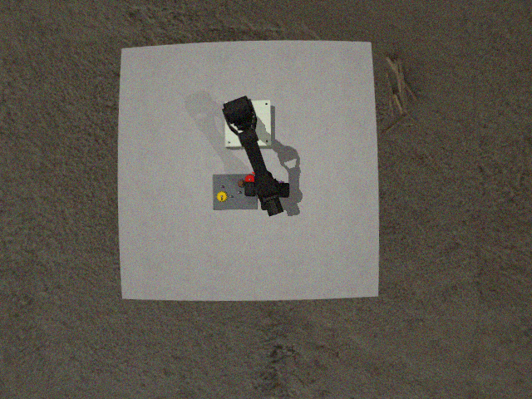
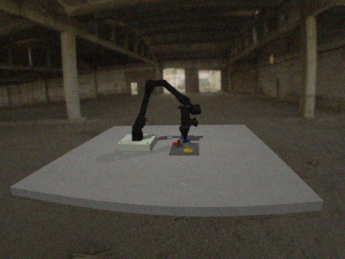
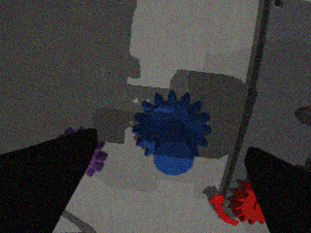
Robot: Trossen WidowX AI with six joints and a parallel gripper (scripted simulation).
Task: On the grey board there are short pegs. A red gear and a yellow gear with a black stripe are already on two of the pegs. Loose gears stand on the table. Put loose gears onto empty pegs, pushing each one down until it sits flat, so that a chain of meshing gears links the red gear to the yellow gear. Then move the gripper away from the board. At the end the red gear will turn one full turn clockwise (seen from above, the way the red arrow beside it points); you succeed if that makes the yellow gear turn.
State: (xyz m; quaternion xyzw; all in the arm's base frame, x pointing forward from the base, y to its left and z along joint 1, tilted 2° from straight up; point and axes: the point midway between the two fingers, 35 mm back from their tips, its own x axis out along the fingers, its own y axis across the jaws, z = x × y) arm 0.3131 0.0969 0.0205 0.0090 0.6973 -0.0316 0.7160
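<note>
Now: gripper tip 12 cm to the left of the brown gear and 4 cm past it. From my gripper tip the other things lie so: purple gear (7 cm to the left, 3 cm behind, 1 cm below); red arrow (7 cm behind, 5 cm to the right, 2 cm below); blue gear (1 cm below).
</note>
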